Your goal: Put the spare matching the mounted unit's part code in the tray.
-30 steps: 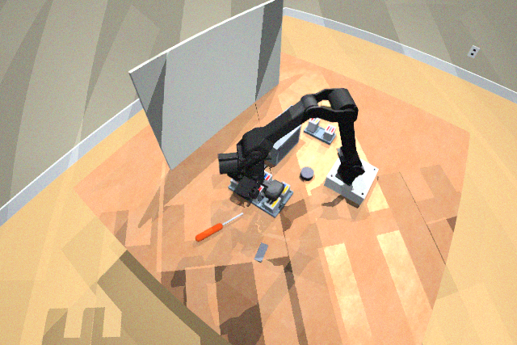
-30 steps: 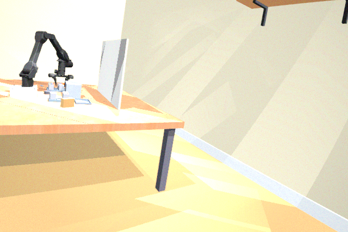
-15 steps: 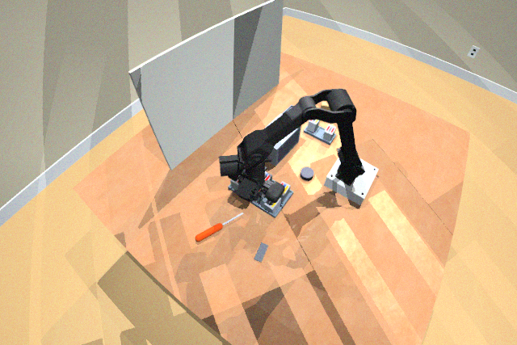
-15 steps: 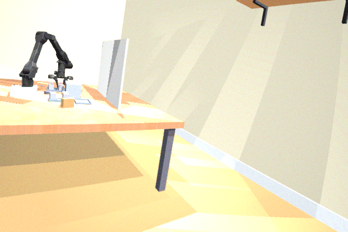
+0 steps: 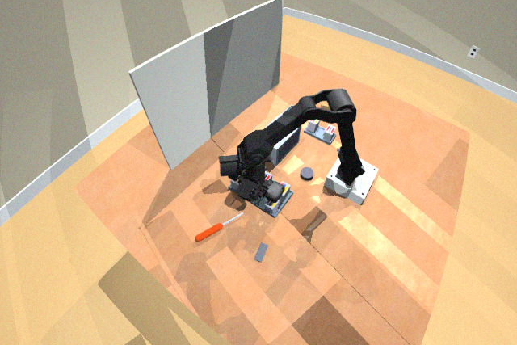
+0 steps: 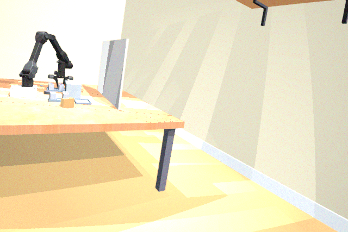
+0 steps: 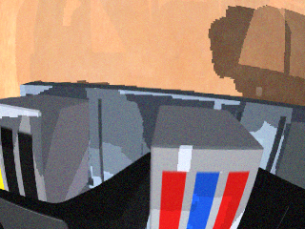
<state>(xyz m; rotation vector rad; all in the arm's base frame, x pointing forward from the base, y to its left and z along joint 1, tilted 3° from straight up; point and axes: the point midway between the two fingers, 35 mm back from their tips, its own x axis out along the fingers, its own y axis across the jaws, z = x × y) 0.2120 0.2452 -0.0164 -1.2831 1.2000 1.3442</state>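
My gripper tip is now 400 mm to the left of the shallow blue-grey tray, 130 mm short of it and 10 mm above it. From my gripper tip the other things lie so: mounted unit (220 mm to the right, 80 mm ahead, 30 mm above); grey spare (20 mm above); black puck (190 mm to the right, 90 mm behind, 10 mm below).
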